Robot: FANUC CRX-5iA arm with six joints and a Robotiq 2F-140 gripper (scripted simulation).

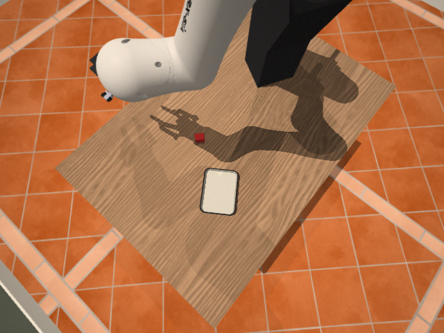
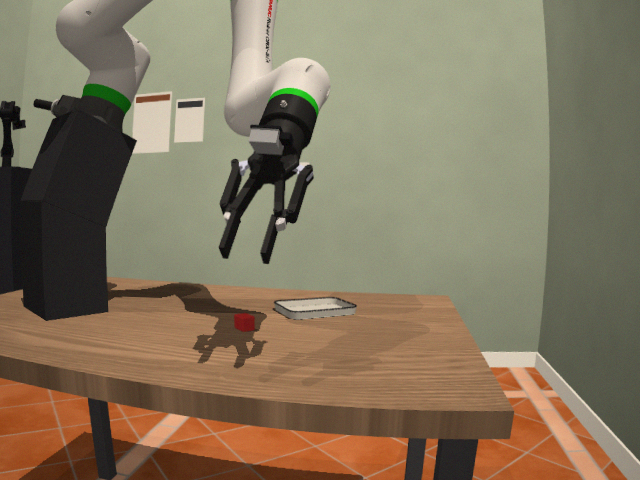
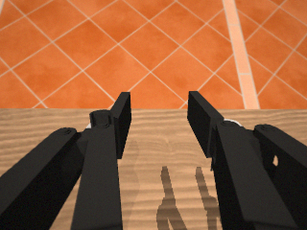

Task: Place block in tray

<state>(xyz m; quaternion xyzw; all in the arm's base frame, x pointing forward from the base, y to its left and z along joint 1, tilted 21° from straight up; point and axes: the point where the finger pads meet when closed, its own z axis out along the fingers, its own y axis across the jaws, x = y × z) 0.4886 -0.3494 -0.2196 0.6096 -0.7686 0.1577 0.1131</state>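
Right now my hand is 50 mm past the red block, 260 mm to the right of it and 190 mm above it. Also, from my hand: white tray: 100 mm ahead, 440 mm to the left, 190 mm below.
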